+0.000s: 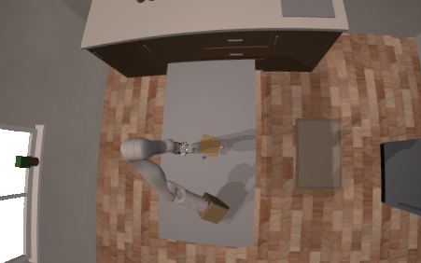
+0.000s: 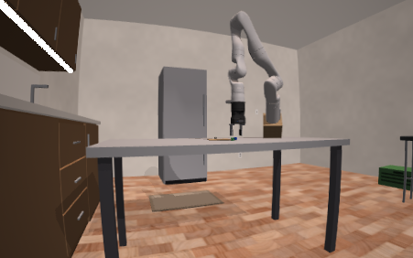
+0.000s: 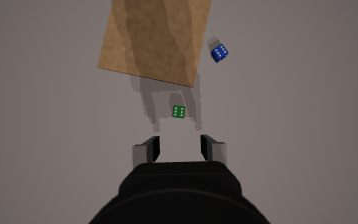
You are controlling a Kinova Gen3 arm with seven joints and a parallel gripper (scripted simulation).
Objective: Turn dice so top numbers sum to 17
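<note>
Right now the green die is 4 cm to the right of my hand, 4 cm below it and 1 cm ahead of it. Also, from my hand: white die (24 cm to the right, 7 cm ahead, 4 cm below); tan mat (15 cm to the right, 6 cm ahead, 4 cm below); blue die (13 cm to the right, 4 cm below, 3 cm behind).
</note>
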